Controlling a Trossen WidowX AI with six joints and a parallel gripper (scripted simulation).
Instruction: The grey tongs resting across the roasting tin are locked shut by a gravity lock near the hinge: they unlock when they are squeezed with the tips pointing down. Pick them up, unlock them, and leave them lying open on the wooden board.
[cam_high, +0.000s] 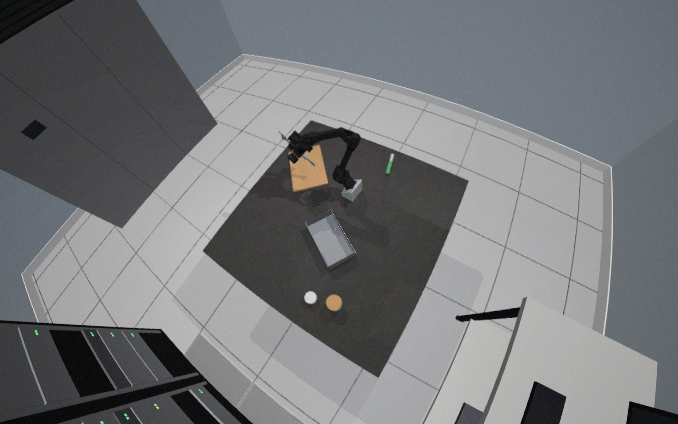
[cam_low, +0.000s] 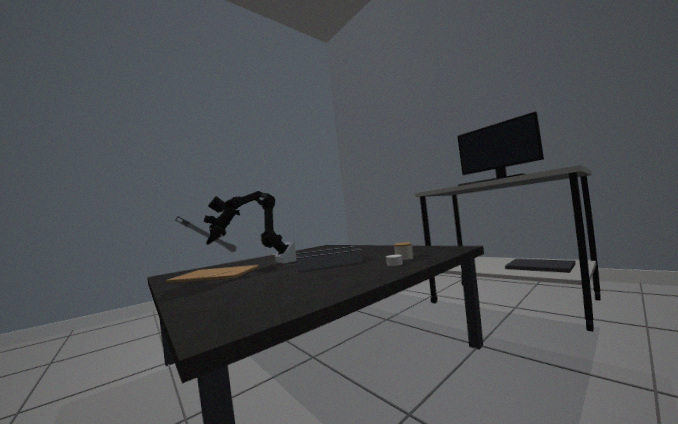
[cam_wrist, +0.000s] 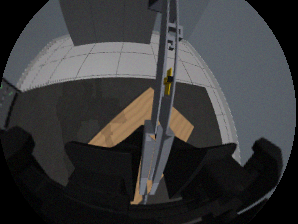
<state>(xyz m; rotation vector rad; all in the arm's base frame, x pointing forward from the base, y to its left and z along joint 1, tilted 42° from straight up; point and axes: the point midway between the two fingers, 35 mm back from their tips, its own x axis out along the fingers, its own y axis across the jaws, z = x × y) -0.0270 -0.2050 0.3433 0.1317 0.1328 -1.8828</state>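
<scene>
Now: the wooden board 10 mm behind my gripper tip, 30 mm to the left of it and 150 mm below it. The rest, counted from my gripper tip: yellow slider 20 mm to the right, 60 mm above; white puck 750 mm ahead, 490 mm to the left, 140 mm below; roasting tin 400 mm ahead, 430 mm to the left, 130 mm below.
</scene>
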